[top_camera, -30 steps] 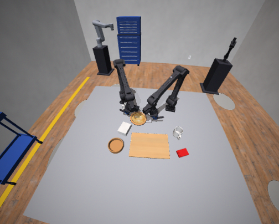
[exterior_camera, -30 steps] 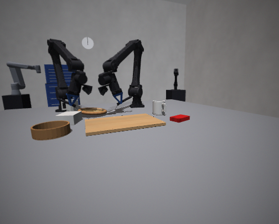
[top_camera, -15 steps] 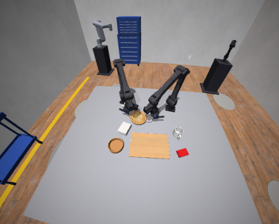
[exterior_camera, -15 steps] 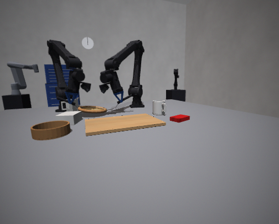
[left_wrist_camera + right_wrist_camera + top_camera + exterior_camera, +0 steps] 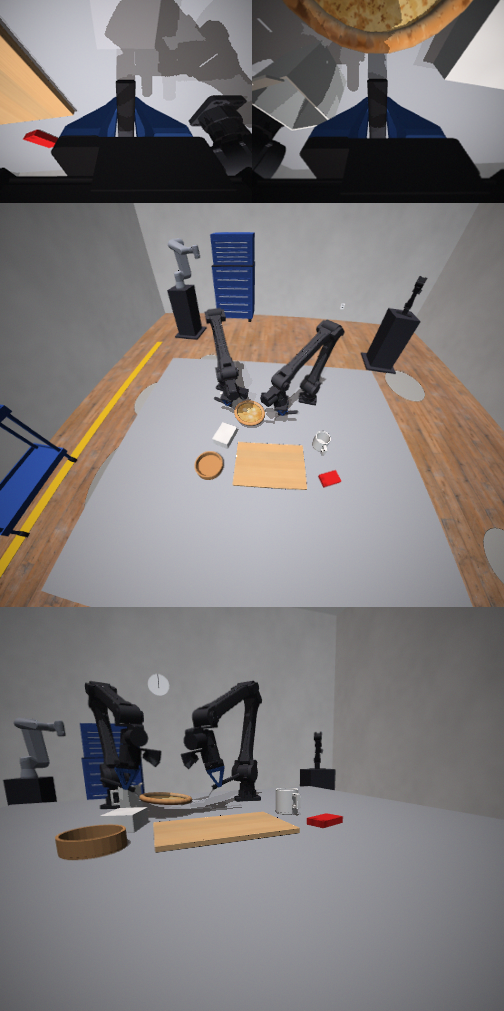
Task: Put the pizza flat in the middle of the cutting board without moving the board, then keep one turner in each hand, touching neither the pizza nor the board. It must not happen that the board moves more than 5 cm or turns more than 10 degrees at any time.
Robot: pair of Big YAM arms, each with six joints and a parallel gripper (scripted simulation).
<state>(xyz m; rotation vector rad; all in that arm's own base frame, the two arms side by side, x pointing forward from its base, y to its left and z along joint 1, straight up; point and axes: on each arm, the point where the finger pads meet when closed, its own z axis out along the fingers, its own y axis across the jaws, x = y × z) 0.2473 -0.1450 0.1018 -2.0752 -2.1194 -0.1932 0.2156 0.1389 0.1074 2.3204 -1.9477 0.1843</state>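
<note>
The pizza is 13 cm to the left of my right hand and 5 cm below it. The rest, counted from my right hand: wooden cutting board 30 cm to the left, 28 cm ahead, 10 cm below; then wooden bowl 35 cm ahead, 9 cm below.
</note>
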